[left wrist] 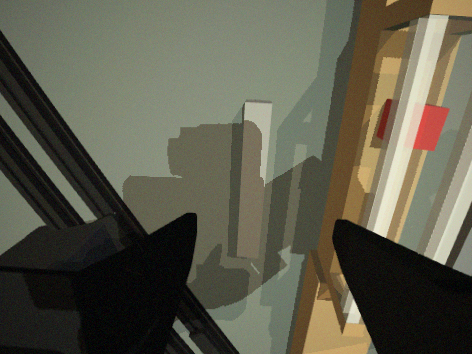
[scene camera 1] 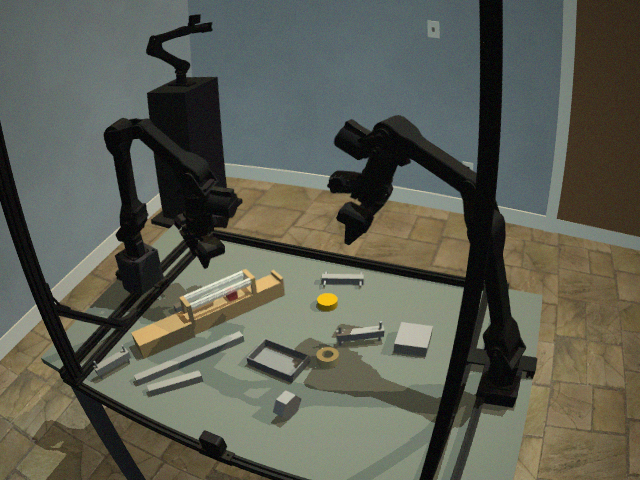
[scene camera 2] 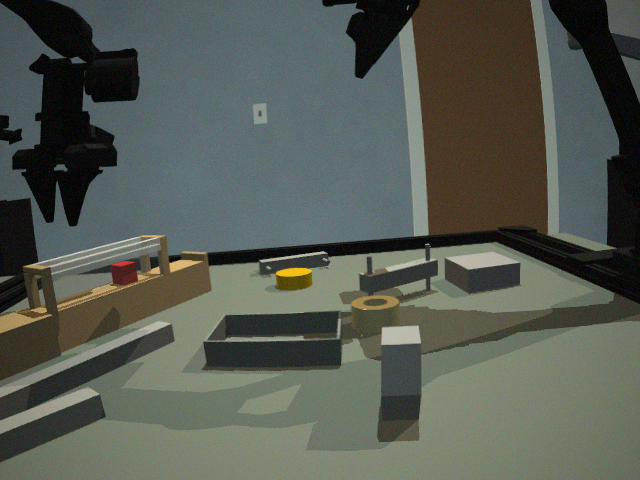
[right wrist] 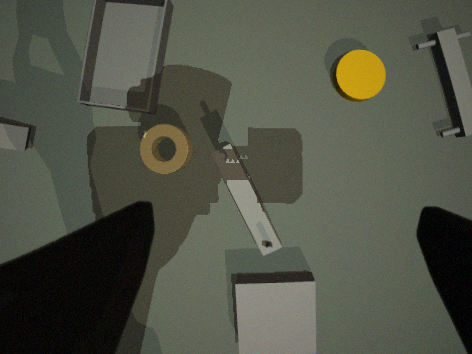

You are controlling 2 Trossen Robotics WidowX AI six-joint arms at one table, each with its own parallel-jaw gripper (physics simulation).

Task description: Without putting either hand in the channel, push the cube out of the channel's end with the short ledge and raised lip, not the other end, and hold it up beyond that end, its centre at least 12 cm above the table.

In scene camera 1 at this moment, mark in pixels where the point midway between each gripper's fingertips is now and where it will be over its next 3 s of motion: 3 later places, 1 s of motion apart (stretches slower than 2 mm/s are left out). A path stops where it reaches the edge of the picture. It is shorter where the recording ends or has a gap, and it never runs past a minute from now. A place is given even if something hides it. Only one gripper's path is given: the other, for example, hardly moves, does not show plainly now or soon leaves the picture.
The left gripper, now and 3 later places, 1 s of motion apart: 200,261; 207,287; 206,287; 210,291
